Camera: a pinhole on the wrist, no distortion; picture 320 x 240 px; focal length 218.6 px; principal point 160.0 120.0 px. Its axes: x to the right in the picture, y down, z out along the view. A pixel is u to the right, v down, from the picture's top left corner.
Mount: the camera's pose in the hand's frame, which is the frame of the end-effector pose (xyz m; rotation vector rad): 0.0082 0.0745 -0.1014 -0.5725 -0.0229 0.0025
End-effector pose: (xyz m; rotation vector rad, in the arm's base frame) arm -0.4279 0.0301 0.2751 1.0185 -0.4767 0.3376
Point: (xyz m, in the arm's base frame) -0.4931 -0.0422 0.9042
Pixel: 264 148
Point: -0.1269 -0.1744 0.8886
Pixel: outside the picture
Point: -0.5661 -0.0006 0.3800
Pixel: 88 49
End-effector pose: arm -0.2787 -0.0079 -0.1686 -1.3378 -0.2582 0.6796
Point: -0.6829 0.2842 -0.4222
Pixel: 127 117
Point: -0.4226 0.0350 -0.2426
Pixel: 73 39
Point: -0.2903 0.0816 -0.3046
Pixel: 252 85
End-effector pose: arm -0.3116 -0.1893 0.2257 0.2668 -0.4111 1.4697
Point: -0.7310 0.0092 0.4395
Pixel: 298 204
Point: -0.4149 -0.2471 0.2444
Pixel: 76 19
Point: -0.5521 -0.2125 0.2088
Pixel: 109 202
